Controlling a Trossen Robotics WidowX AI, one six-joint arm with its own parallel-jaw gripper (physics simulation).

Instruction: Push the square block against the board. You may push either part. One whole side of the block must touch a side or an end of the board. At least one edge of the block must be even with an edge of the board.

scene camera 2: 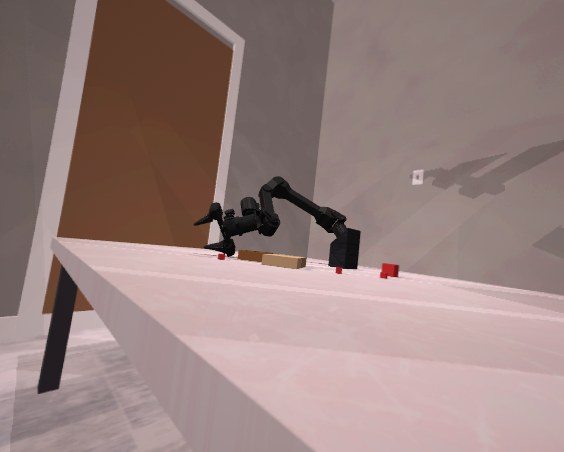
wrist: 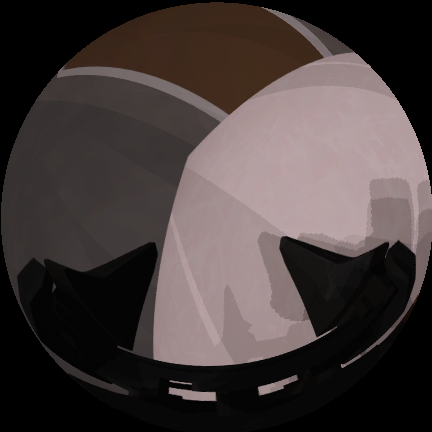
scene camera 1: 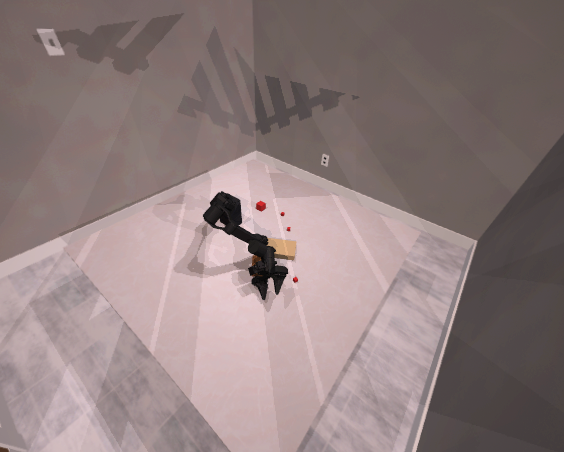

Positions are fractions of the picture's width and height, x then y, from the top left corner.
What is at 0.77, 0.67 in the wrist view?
My gripper.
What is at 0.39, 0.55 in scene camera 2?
My gripper.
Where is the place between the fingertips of my gripper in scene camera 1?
At 0.48, 0.66
